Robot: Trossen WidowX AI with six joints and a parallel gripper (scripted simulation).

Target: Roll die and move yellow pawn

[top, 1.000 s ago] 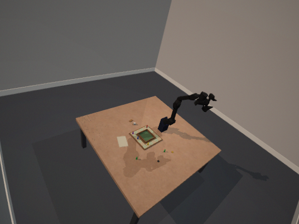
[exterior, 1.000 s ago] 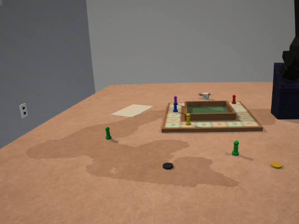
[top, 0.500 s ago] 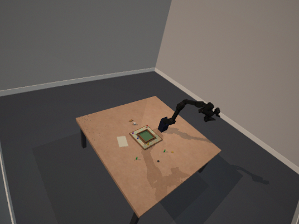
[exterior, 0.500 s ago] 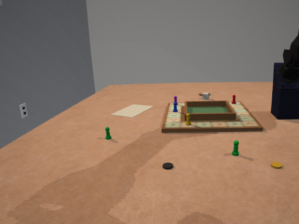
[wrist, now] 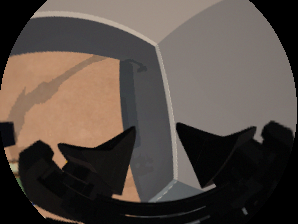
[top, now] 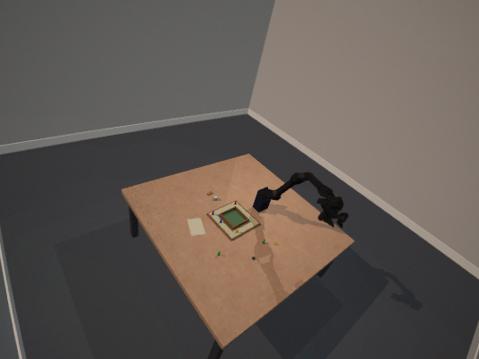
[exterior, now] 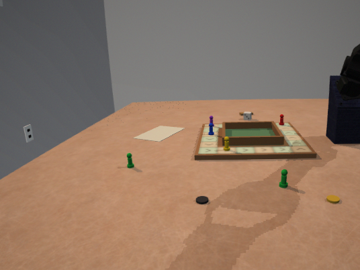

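Now: gripper tip 19 cm short of the white die, 85 cm to the left of it and 33 cm above it. From my gripper tip the other things lie so: black disc: 35 cm ahead, 29 cm to the right, 34 cm below; then yellow pawn: 29 cm ahead, 51 cm to the right, 31 cm below; then yellow disc: 13 cm ahead, 27 cm to the right, 34 cm below.
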